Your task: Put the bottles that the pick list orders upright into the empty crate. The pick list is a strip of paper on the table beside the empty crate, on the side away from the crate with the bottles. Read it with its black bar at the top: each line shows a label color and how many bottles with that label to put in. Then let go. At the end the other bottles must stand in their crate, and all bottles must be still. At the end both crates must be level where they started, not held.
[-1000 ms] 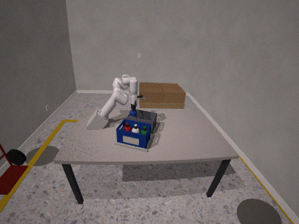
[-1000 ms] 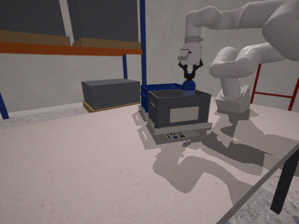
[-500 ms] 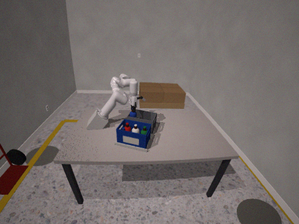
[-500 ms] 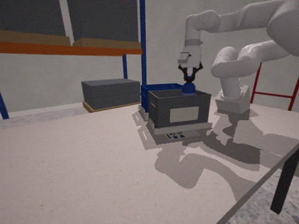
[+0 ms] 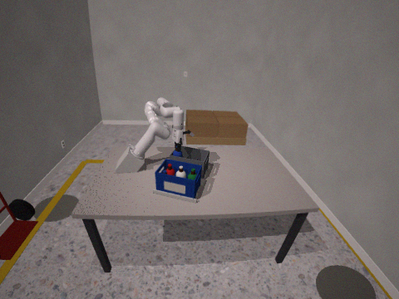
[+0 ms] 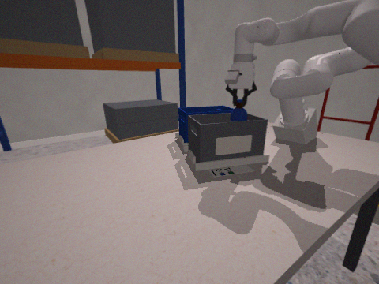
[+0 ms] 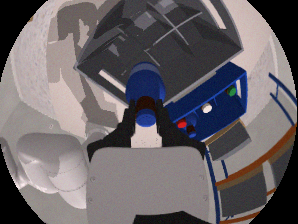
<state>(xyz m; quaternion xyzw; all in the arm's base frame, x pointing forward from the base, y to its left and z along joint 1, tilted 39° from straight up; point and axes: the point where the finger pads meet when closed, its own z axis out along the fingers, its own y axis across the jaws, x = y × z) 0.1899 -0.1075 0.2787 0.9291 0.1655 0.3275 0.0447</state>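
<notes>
Now: hand 150 mm above the grey crate and 100 mm short of it. Also, from my hand: blue crate 210 mm to the right, 150 mm below, 10 mm behind; then red-capped bottle 150 mm below, 130 mm to the right, 70 mm behind; then white-capped bottle 170 mm to the right, 150 mm below, 10 mm ahead.
</notes>
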